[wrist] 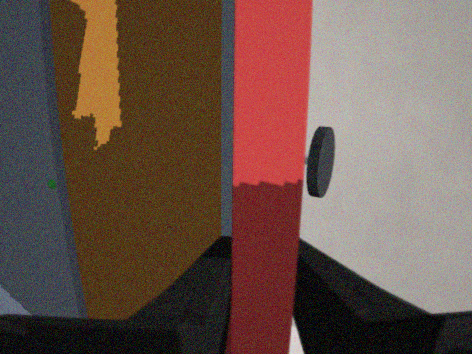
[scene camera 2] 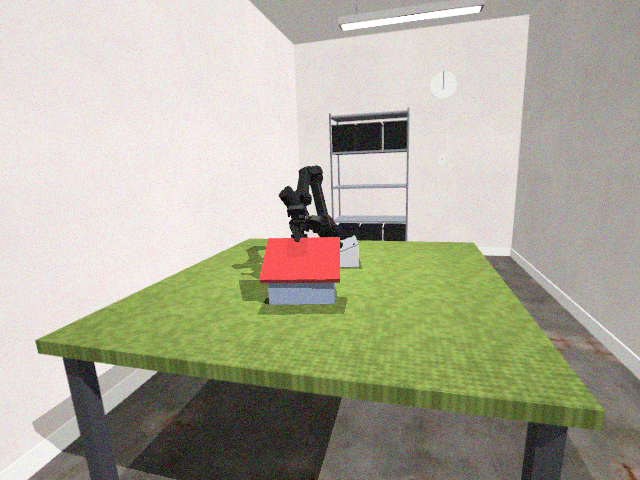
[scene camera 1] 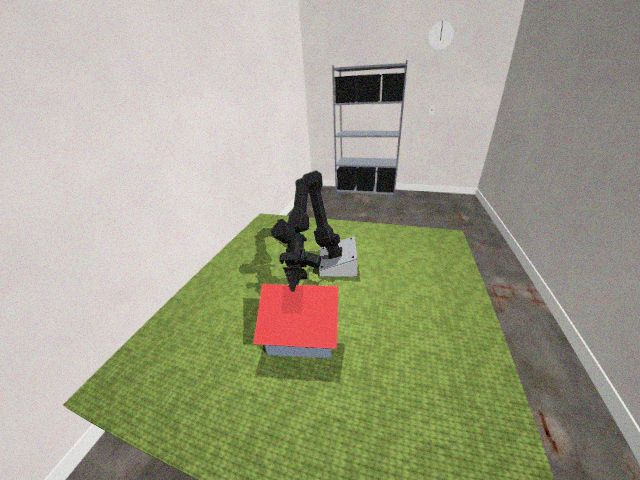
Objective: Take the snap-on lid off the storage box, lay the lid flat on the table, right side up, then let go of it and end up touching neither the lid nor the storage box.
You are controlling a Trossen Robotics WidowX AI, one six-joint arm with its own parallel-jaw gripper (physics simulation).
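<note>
The red lid (scene camera 1: 310,320) (scene camera 2: 310,263) (wrist: 270,100) is tilted, its far edge raised and its near edge low over the front of the storage box. The blue-grey storage box (scene camera 1: 298,351) (scene camera 2: 302,293) (wrist: 25,150) stands on the green table (scene camera 1: 413,335) (scene camera 2: 413,330), mostly hidden under the lid in the scene views. My gripper (scene camera 1: 293,289) (scene camera 2: 297,240) (wrist: 257,248) is shut on the lid's raised far edge; in the wrist view the red strip runs between both fingers. Whether the lid's near edge touches the box cannot be told.
The arm's pale grey base block (scene camera 1: 338,268) (scene camera 2: 351,255) stands behind the box, a little to the right. A brown, partly orange-lit surface (wrist: 150,150) shows between box wall and lid in the wrist view. A shelf rack (scene camera 1: 367,133) (scene camera 2: 369,186) stands at the far wall.
</note>
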